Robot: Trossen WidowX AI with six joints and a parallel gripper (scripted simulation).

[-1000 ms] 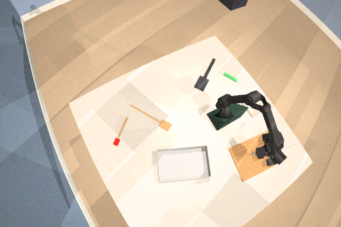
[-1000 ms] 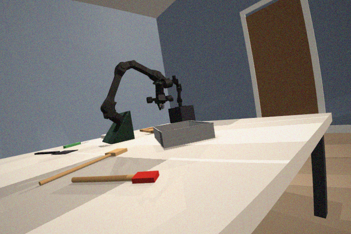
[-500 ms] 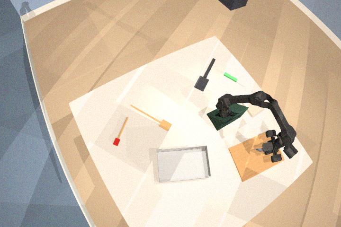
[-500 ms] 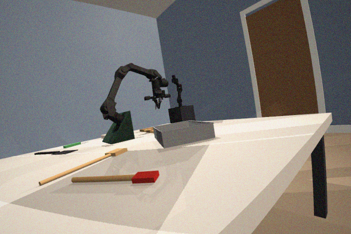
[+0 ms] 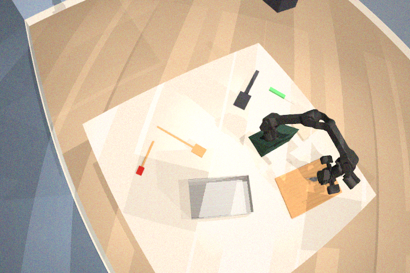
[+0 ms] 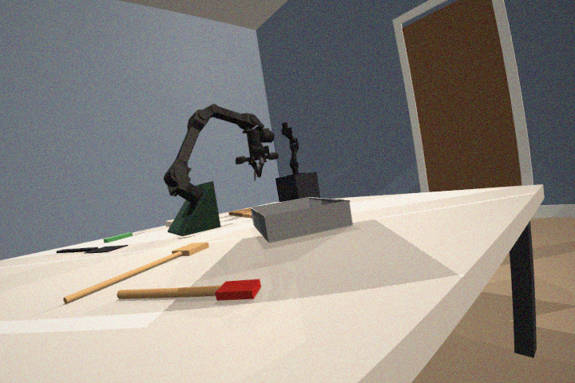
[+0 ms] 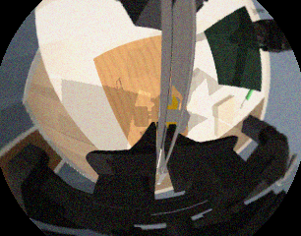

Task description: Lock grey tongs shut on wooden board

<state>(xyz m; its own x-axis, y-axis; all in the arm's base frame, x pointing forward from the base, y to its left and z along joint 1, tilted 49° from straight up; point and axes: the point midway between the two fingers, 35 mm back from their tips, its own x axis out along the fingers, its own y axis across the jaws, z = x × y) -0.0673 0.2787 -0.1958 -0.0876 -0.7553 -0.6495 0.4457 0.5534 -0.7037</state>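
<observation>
Right now my gripper tip is 15 cm above the wooden board. The rest, counted from my gripper tip: green-handled tool 53 cm to the right, 23 cm behind, 15 cm below; then grey roasting tin 45 cm ahead, 23 cm to the right, 13 cm below; then pale tile 29 cm to the right, 23 cm behind, 14 cm below.
</observation>
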